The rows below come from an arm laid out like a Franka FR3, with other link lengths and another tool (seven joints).
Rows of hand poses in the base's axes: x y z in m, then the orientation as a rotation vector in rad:
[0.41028, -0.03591, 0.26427, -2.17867, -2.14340, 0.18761]
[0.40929, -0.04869, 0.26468, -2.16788, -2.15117, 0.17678]
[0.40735, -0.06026, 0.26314, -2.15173, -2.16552, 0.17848]
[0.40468, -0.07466, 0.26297, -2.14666, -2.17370, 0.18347]
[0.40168, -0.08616, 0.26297, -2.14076, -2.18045, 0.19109]
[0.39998, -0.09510, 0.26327, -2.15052, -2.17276, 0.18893]
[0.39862, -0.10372, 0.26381, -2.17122, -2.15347, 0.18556]
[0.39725, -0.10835, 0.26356, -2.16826, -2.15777, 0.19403]
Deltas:
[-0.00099, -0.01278, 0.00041, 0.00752, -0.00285, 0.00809]
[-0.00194, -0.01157, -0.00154, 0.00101, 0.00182, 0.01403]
[-0.00267, -0.01440, -0.00017, -0.00359, 0.00051, 0.00638]
[-0.00300, -0.01150, 0.00000, -0.00388, 0.00275, 0.00609]
[-0.00170, -0.00894, 0.00030, -0.00041, -0.00204, -0.00802]
[-0.00136, -0.00862, 0.00054, -0.00028, -0.00241, -0.01844]
[-0.00137, -0.00463, -0.00025, -0.00464, 0.00292, 0.00364]

